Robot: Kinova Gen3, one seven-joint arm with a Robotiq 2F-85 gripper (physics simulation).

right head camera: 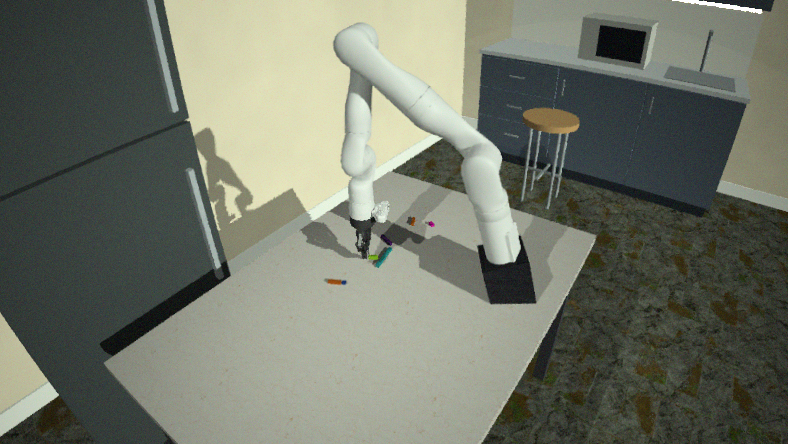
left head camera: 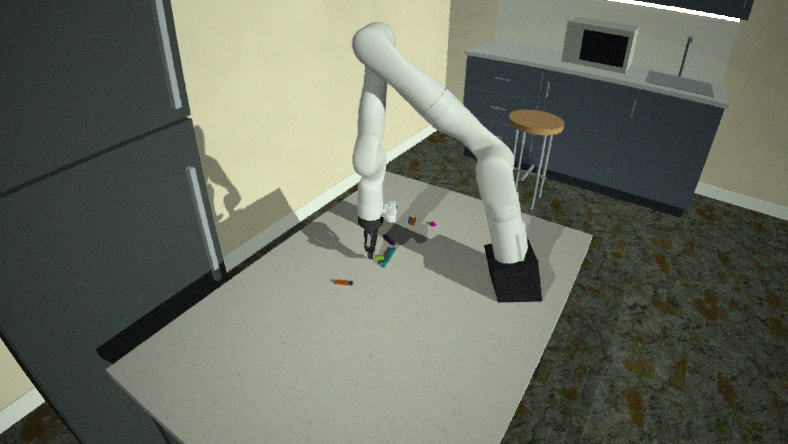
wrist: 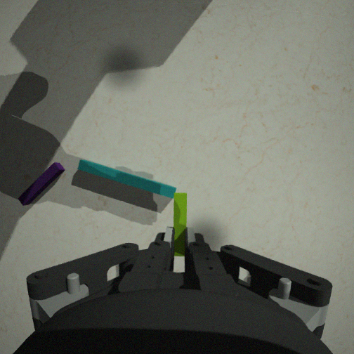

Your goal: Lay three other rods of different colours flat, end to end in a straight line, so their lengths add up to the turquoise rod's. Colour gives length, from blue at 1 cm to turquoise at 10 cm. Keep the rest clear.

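Where they show: gripper, fingertip midpoint: [right head camera: 365, 257] [left head camera: 371, 257]; arm's base, origin of the base link: [right head camera: 502, 253] [left head camera: 510, 253].
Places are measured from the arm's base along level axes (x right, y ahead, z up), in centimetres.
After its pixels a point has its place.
My gripper [left head camera: 371, 255] {x -10.3, y 39.7, z -9.2 cm} [right head camera: 363, 255] {x -10.3, y 39.7, z -9.2 cm} [wrist: 179, 238] is shut on the lime green rod [left head camera: 379, 257] {x -9.7, y 37.2, z -8.6 cm} [right head camera: 373, 257] {x -9.7, y 37.1, z -8.6 cm} [wrist: 180, 212], which points out from the fingertips. The turquoise rod [left head camera: 388, 257] {x -4.1, y 37.1, z -12.3 cm} [right head camera: 383, 257] {x -4.2, y 37.0, z -12.2 cm} [wrist: 127, 178] lies on the table, one end close to the lime rod's free end in the wrist view. I cannot tell whether they touch. A purple rod [left head camera: 389, 239] {x 4.7, y 41.4, z -12.2 cm} [right head camera: 386, 239] {x 4.7, y 41.4, z -12.1 cm} [wrist: 41, 183] lies behind the turquoise one. An orange rod [left head camera: 341, 282] {x -21.6, y 43.6, z -12.4 cm} [right head camera: 334, 281] {x -21.6, y 43.7, z -12.2 cm} and a short blue rod [left head camera: 350, 282] {x -20.4, y 41.2, z -12.2 cm} [right head camera: 344, 282] {x -20.2, y 40.9, z -12.4 cm} lie end to end nearer the front.
A brown-orange piece [left head camera: 413, 221] {x 18.7, y 39.1, z -12.2 cm} [right head camera: 411, 221] {x 18.5, y 39.3, z -12.2 cm} and a small magenta piece [left head camera: 432, 223] {x 20.9, y 32.6, z -12.2 cm} [right head camera: 431, 223] {x 20.8, y 32.5, z -12.2 cm} lie farther back on the table [left head camera: 358, 352] {x -41.8, y 25.5, z -13.2 cm} [right head camera: 330, 358] {x -45.5, y 27.3, z -13.2 cm}. The arm's black base [left head camera: 515, 281] {x -5.2, y -3.9, z -5.1 cm} [right head camera: 508, 282] {x -5.1, y -4.3, z -5.1 cm} stands at the right. A wall and fridge stand along the left.
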